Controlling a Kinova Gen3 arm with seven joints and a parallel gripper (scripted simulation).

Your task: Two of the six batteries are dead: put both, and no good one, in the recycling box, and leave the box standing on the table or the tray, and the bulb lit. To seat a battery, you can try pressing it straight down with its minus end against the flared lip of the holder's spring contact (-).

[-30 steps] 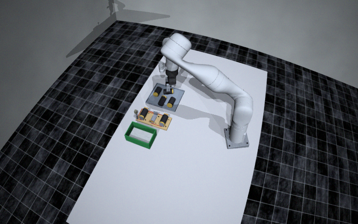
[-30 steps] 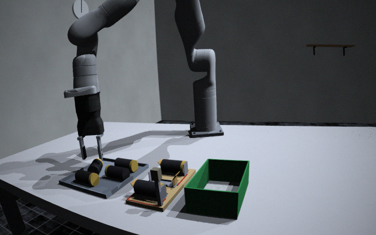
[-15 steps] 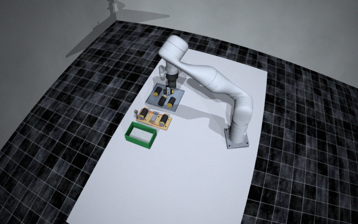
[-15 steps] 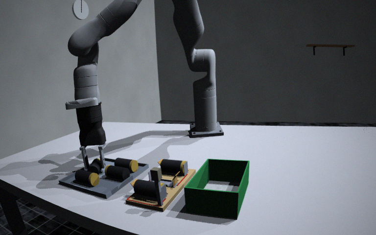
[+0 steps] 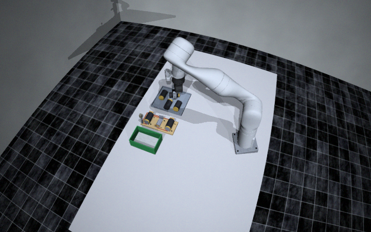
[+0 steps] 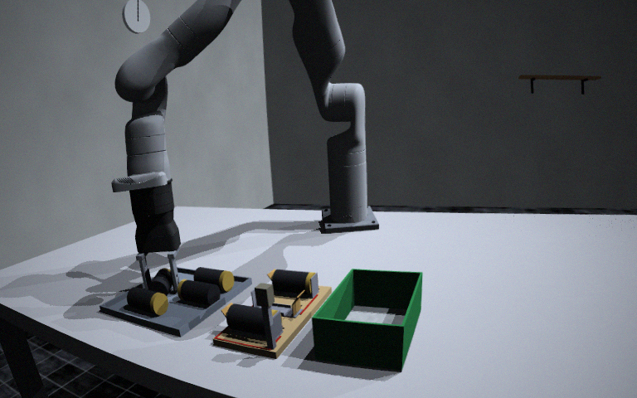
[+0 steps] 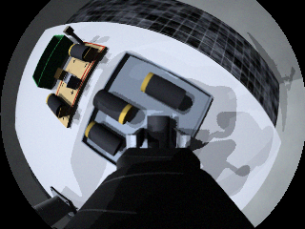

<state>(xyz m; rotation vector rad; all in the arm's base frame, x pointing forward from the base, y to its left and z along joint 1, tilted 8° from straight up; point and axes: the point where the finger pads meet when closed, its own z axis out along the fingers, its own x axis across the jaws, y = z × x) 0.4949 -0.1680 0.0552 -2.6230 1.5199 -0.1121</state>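
Right now the grey tray is 40 mm to the left of my hand and 20 mm below it. From my hand the other things lie so: green recycling box: 370 mm to the left, 10 mm below, 10 mm ahead.
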